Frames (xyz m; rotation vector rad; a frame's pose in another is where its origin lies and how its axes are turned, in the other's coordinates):
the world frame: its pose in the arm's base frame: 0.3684 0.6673 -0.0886 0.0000 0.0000 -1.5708
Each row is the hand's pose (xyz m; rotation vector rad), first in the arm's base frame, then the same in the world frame.
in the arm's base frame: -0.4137 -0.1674 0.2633 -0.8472 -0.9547 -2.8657
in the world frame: 0.8347 -0.7821 0.3519 0.0551 -0.9236 -1.4653
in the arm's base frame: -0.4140 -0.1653 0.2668 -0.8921 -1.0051 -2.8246
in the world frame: 0.8326 -0.7824 0.3554 0.0582 -0.9769 -1.4435
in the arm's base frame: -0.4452 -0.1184 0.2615 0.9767 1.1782 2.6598
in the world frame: 0.7857 -0.8136 0.3501 0.1082 -1.1567 -1.4878
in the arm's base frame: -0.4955 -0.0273 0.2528 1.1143 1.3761 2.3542
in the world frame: 0.6946 -0.8639 0.3414 0.1517 -1.4430 -1.5318
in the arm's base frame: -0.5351 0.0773 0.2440 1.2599 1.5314 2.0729
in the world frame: 0.5900 -0.9035 0.3326 0.1669 -1.7164 -1.5168
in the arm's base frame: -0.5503 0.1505 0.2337 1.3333 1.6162 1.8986
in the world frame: 0.5168 -0.9187 0.3223 0.1803 -1.8796 -1.4953
